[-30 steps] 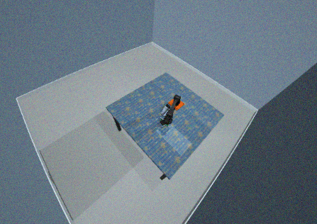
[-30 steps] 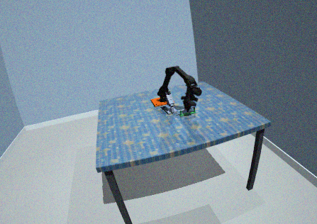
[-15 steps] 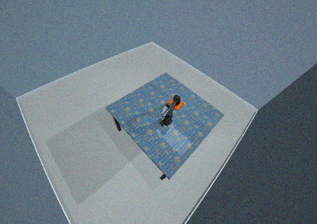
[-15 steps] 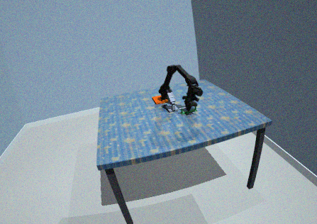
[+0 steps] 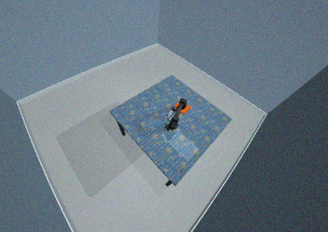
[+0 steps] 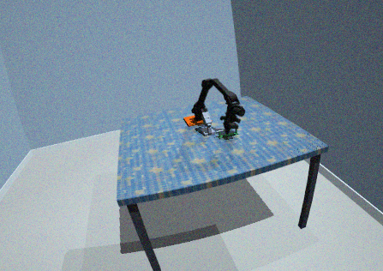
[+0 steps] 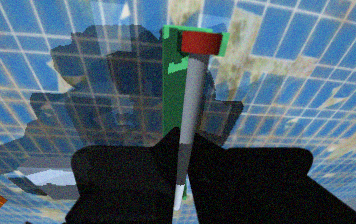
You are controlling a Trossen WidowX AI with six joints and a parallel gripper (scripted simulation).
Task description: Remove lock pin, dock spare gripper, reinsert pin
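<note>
My gripper tip is now 10 mm to the right of the green piece and 10 mm below it. The rest, counted from my gripper tip: spare gripper (130 mm behind, 100 mm to the right, 100 mm above); then gripper socket (100 mm to the right, 100 mm behind, 40 mm above).
</note>
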